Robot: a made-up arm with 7 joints.
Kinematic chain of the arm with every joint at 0, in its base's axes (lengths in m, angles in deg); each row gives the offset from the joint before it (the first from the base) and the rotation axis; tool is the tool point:
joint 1: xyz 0 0 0 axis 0 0.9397 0.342
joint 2: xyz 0 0 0 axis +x
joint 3: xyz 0 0 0 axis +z
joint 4: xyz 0.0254 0 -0.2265 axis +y
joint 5: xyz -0.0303 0 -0.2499 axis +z
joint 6: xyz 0 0 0 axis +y
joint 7: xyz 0 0 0 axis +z
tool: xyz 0 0 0
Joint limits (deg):
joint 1: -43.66..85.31
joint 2: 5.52..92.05
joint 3: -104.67..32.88
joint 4: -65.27..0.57
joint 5: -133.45..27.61
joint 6: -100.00..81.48
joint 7: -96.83..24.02
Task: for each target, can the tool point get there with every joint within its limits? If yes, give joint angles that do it. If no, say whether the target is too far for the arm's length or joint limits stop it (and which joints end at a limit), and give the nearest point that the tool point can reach.
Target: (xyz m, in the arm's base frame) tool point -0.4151 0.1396 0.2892
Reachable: no: too far | nearest point -0.3728 0.1915 0.1019 | short by 0.199 m
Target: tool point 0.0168 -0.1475 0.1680
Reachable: no: joint limits stop it (at a limit: joint 1, joint 2, joint 3, joint 4) | nearest point -0.2932 -0.3078 -0.0728 | short by 0.424 m
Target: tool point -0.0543 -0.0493 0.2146
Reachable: no: joint limits stop it (at a limit: joint 1, joint 2, joint 3, joint 4) | nearest point 0.1365 0.3074 0.2700 | short by 0.408 m
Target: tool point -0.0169 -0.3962 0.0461
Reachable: no: joint limits stop it (at a limit: joint 1, joint 2, joint 3, joint 4) | nearest point -0.2932 -0.3078 -0.0728 | short by 0.314 m
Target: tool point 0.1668 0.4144 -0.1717
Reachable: yes | joints -14.31 63.56 5.81 -21.11 -21.35 33.26 -0.58
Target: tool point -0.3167 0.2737 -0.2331
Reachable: yes | joints 47.05 50.73 -80.11 -18.48 12.77 -81.35 -87.24
